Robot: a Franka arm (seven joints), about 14 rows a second.
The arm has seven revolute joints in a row. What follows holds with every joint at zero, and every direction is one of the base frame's.
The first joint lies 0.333 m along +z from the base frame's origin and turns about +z.
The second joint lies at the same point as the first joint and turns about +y.
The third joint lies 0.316 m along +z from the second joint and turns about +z.
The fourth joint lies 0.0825 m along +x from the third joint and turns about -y.
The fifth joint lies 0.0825 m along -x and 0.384 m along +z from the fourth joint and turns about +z.
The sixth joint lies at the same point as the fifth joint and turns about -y.
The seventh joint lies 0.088 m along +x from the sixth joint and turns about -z.
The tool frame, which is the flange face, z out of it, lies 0.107 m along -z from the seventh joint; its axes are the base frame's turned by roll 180, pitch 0 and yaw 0 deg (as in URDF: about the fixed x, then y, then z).
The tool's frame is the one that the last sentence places.
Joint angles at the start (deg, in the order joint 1, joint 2, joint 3, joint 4, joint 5, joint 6, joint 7): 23.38 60.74 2.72 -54.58 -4.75 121.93 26.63
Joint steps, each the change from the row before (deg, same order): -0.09 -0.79 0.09 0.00 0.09 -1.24 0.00; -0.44 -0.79 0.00 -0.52 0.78 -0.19 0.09; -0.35 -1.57 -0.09 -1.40 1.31 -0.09 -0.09; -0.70 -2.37 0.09 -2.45 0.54 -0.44 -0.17; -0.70 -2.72 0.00 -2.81 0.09 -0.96 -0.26
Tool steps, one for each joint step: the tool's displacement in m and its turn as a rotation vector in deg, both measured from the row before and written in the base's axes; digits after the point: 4 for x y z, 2 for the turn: -0.0004 -0.0009 0.0089 -0.10 0.45 -0.12; 0.0016 -0.0052 0.0063 0.66 0.23 -0.83; -0.0004 -0.0047 0.0098 1.00 0.38 -0.79; -0.0018 -0.0092 0.0114 0.23 0.67 -0.60; -0.0036 -0.0110 0.0120 -0.44 0.95 -0.36
